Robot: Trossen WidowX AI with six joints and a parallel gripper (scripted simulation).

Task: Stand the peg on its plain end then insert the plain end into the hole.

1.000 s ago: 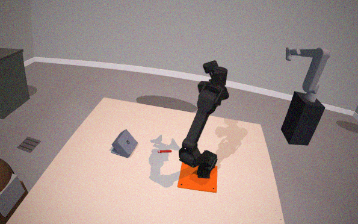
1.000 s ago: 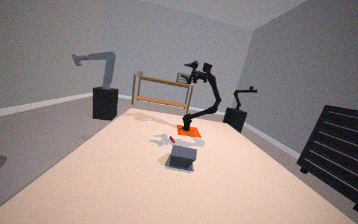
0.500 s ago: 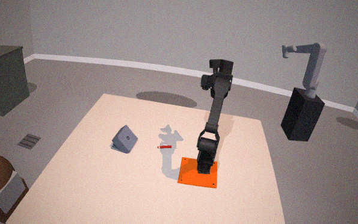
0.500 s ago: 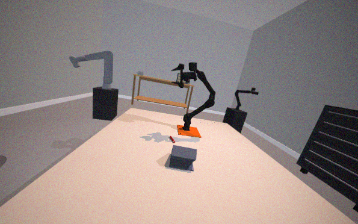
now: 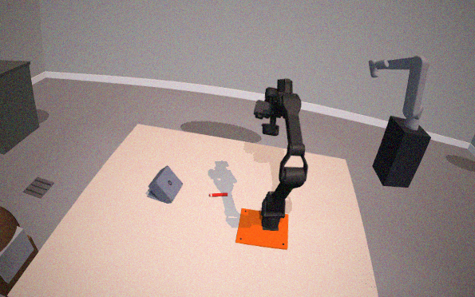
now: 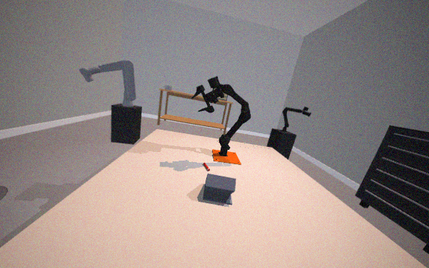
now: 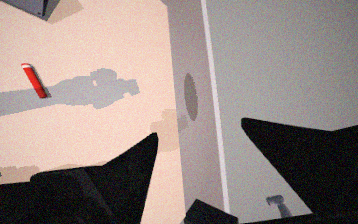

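Now: the red peg 35 cm below my gripper tip, 16 cm ahead of it and 12 cm to the left of it. From my gripper tip the other things lie so: grey sloped panel (38 cm ahead, 31 cm below, 15 cm to the left).
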